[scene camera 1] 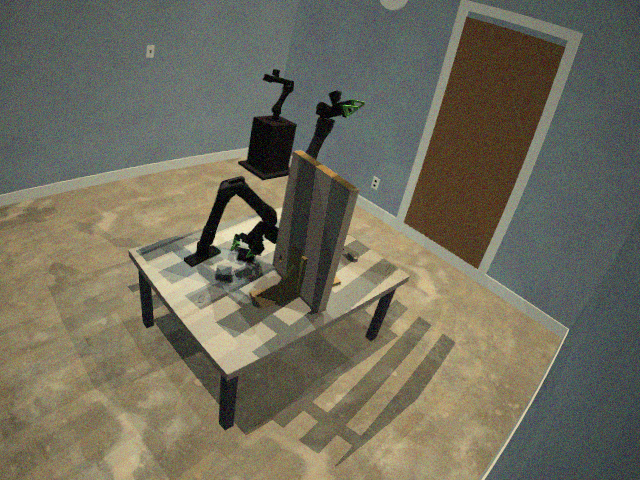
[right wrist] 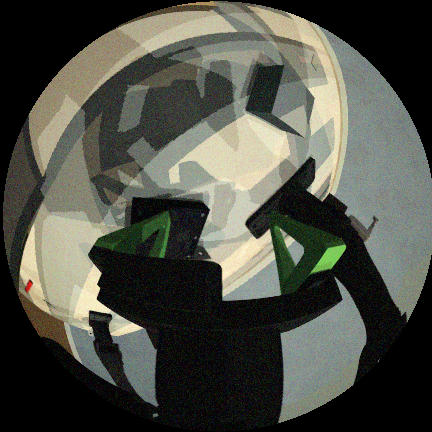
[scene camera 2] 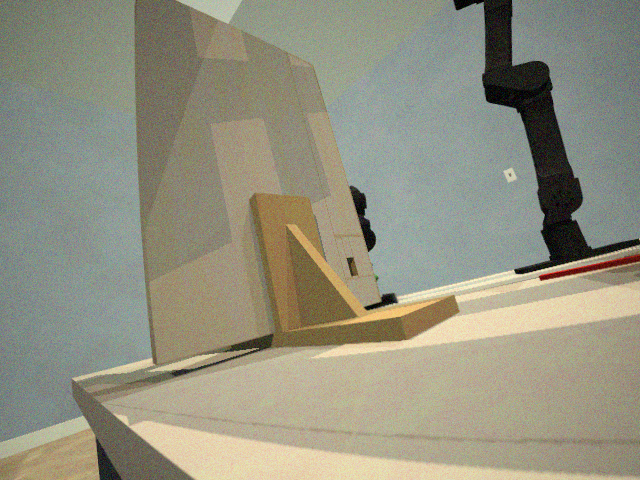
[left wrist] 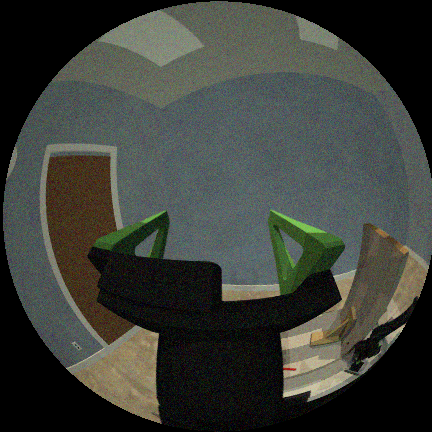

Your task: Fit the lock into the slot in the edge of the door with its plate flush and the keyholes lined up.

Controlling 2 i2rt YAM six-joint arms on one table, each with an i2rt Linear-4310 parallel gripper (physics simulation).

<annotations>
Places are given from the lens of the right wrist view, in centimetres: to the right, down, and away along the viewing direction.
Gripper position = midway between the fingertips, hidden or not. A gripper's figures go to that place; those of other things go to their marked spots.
right gripper (right wrist: 219,216): 0, 0, 13
dark lock (right wrist: 187,218): -3, 0, 14
small dark block (right wrist: 277,95): 5, -11, 8
</annotations>
